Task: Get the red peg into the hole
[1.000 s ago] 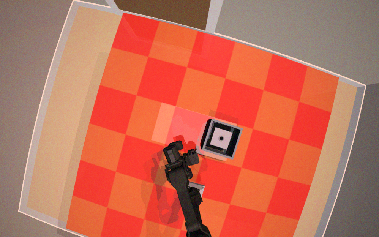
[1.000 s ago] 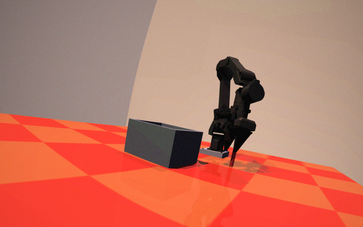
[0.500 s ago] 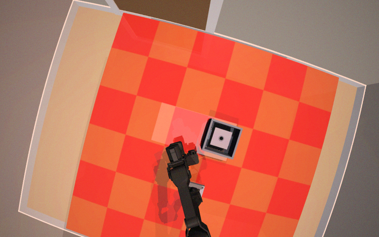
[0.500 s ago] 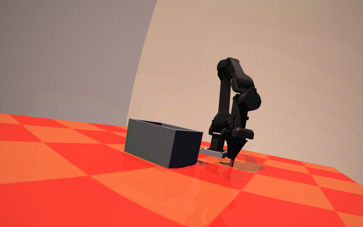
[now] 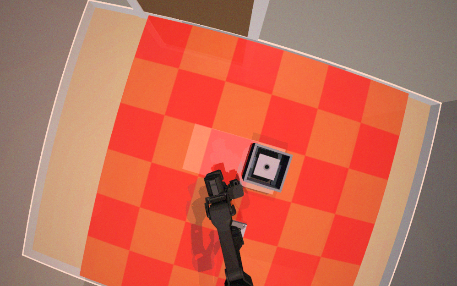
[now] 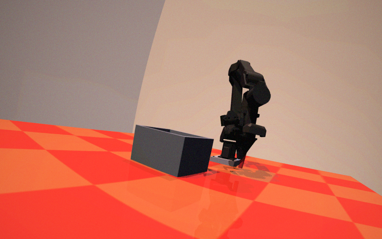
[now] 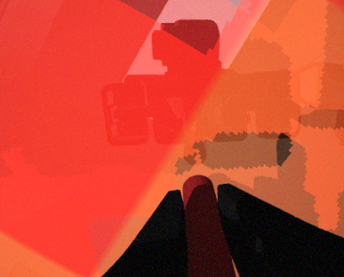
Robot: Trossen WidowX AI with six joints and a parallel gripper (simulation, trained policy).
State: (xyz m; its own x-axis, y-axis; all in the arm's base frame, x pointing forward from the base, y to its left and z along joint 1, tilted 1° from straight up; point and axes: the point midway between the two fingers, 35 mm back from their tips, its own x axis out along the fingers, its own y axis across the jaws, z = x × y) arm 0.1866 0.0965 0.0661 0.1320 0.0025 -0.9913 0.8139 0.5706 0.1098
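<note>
Right now the dark grey box is 160 mm to the right of my gripper tip, 130 mm ahead of it and 20 mm below it. Also, from my gripper tip: red peg: 10 mm to the left, 10 mm behind, 10 mm above.
</note>
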